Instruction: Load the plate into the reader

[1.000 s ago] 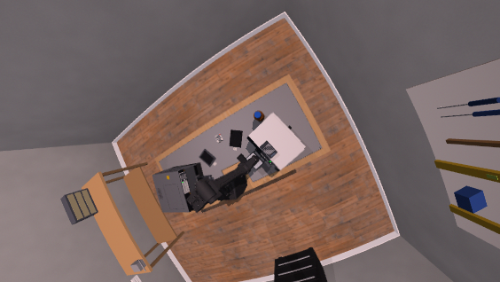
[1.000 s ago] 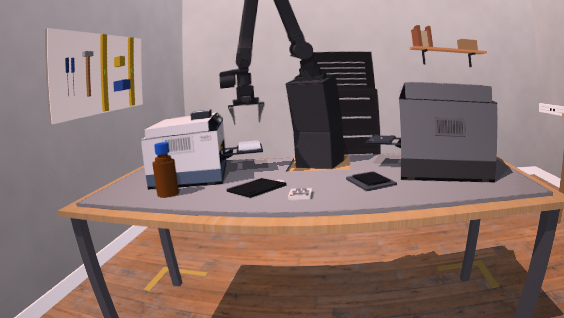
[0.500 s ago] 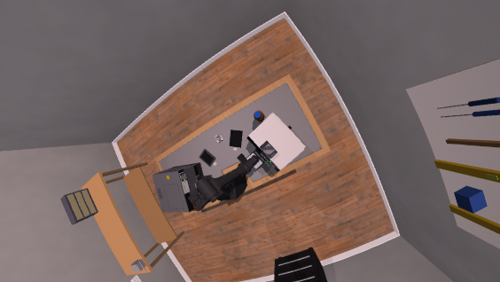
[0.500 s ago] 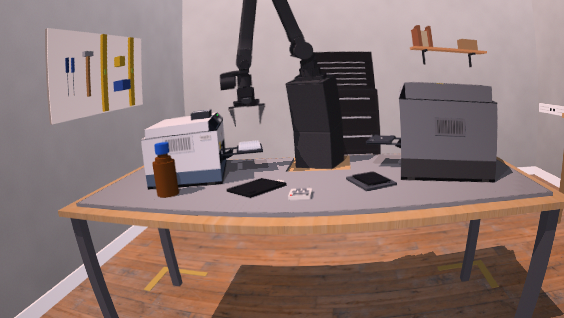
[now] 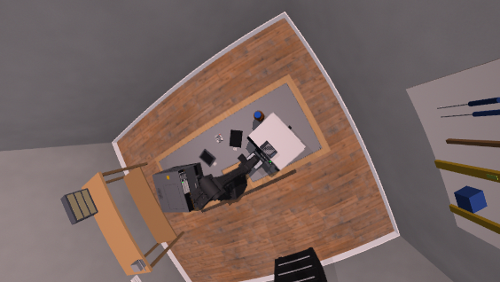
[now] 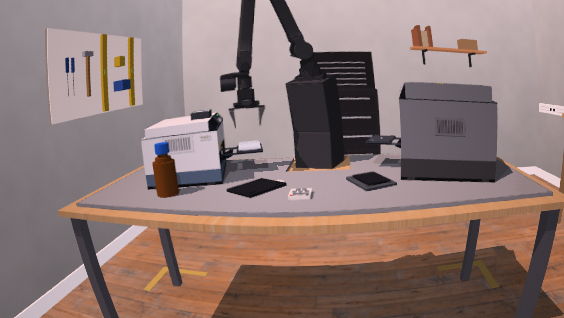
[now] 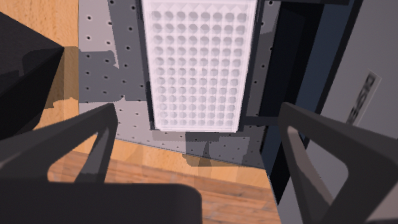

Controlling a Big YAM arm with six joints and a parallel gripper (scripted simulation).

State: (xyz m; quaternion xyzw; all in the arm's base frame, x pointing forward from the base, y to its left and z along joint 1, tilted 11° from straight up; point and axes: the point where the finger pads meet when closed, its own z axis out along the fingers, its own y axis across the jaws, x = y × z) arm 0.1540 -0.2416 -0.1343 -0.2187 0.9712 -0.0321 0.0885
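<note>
Now: hand 9 cm above the multi-well plate, 1 cm to the left of it and 1 cm past it. Round my hand: brown capped bottle 36 cm ahead, 18 cm to the right, 7 cm below; flat black pad 24 cm ahead, 18 cm below, 12 cm to the left; LP1 label 43 cm to the left, 18 cm below, 7 cm ahead.
</note>
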